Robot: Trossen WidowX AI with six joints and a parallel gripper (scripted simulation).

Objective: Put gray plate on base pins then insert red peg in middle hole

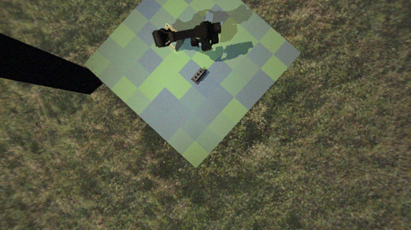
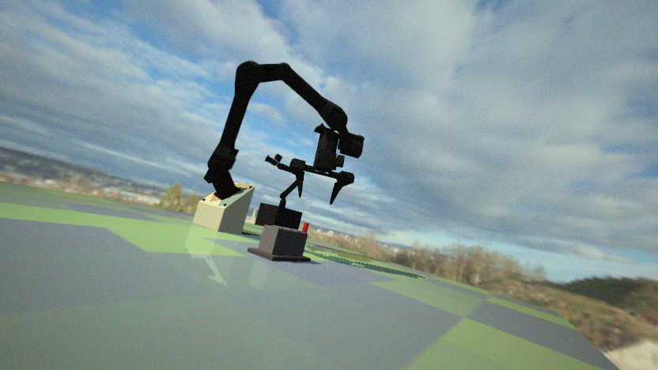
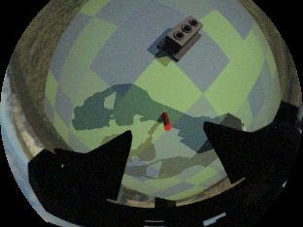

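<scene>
Now: the red peg 11 cm below my gripper tip, 3 cm behind it and 2 cm to the left of it. The rest, counted from my gripper tip: dark base: 16 cm to the right, 14 cm below, 10 cm ahead; then gray plate: 16 cm to the right, 10 cm below, 10 cm ahead.
</scene>
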